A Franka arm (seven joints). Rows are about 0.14 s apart.
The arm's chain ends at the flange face. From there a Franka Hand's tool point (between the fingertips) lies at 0.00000 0.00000 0.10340 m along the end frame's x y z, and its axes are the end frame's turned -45 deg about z.
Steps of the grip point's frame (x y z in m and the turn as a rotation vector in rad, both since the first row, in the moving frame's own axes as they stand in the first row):
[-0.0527 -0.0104 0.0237 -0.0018 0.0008 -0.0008]
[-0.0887 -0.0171 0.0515 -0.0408 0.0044 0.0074]
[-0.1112 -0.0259 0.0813 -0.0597 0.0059 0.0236]
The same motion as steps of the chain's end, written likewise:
[-0.0448 0.0298 0.0237 -0.0007 0.0018 -0.0008]
[-0.0781 0.0480 0.0516 -0.0257 0.0320 0.0074]
[-0.1017 0.0563 0.0815 -0.0380 0.0464 0.0236]

